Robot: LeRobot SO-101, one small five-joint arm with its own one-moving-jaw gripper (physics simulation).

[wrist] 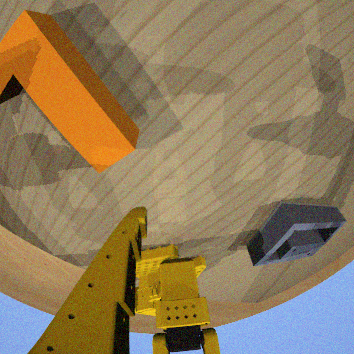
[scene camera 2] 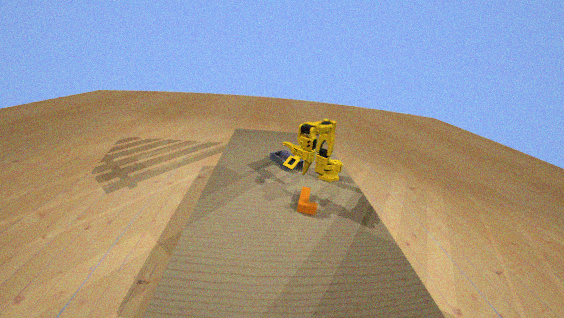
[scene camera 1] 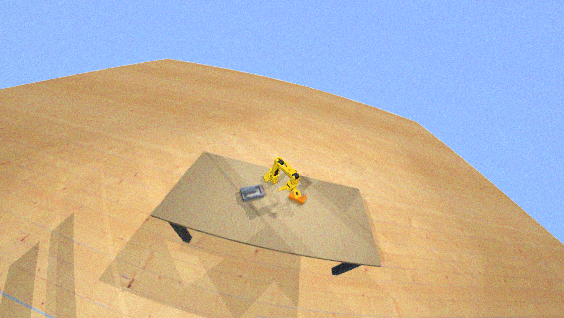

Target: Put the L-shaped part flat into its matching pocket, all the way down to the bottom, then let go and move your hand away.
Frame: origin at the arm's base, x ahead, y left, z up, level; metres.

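Where they show: hand, its tool point: (wrist: pixel 145 218) (scene camera 2: pixel 303 173) (scene camera 1: pixel 289 191); arm's base, origin of its link: (wrist: pixel 176 257) (scene camera 2: pixel 322 175) (scene camera 1: pixel 270 180).
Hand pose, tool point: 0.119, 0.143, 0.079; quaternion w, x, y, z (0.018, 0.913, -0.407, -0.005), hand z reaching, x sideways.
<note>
Each offset is from my tool point to the top centre of the thing, as dx, dy, dz. Level surfaces: height alone.
The orange L-shaped part {-0.018, +0.069, -0.049} (scene camera 1: pixel 298 199) (scene camera 2: pixel 306 207) (wrist: pixel 65 100) lies flat on the table, outside its pocket; its corner and long leg show at the upper left in the wrist view. The grey-blue tray {+0.036, -0.241, -0.042} (scene camera 1: pixel 253 198) (scene camera 2: pixel 282 163) (wrist: pixel 272 225) with the recessed pocket stands apart from the part, at the lower right in the wrist view. My gripper (scene camera 1: pixel 287 192) (scene camera 2: pixel 294 159) is fully open and empty, raised above the table between the tray and the part. In the wrist view its fixed jaw (wrist: pixel 107 265) shows; the moving jaw is out of the picture.
The yellow arm base (scene camera 1: pixel 271 178) (scene camera 2: pixel 328 172) (wrist: pixel 180 280) stands near one long edge of the table {dz -0.079} (scene camera 1: pixel 200 200) (scene camera 2: pixel 240 260). The tray is on one side of the base and the orange part on the other. Shadows of the arm cross the table top.
</note>
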